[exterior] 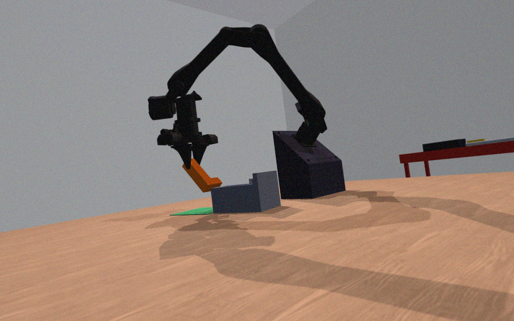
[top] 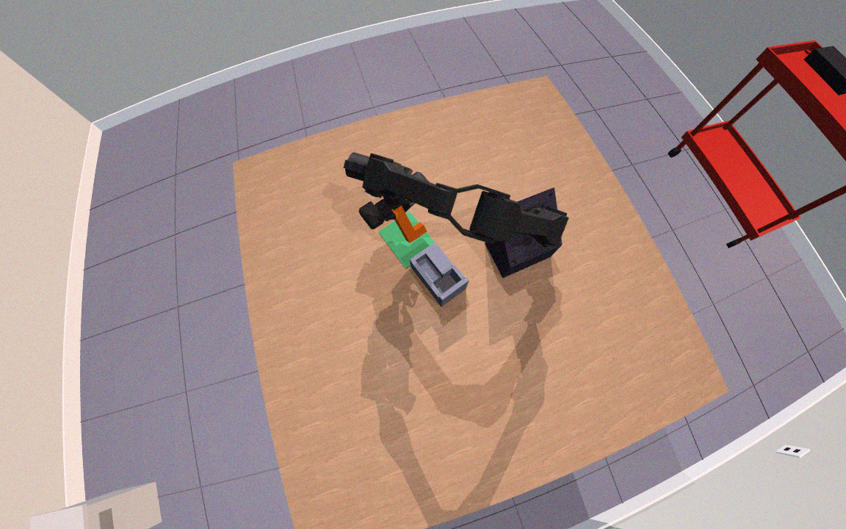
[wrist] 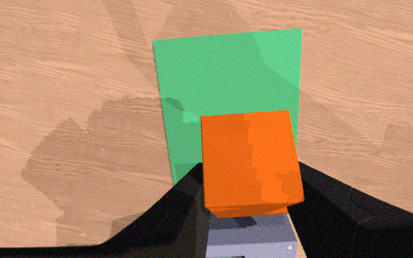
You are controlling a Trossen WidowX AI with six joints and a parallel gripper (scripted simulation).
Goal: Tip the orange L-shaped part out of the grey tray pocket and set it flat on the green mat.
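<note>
Now: the green mat 14 cm below my gripper tip, 2 cm to the left of it and 1 cm behind it. From my gripper tip the other things lie so: orange L-shaped part 3 cm below, 2 cm to the left, 2 cm behind.
</note>
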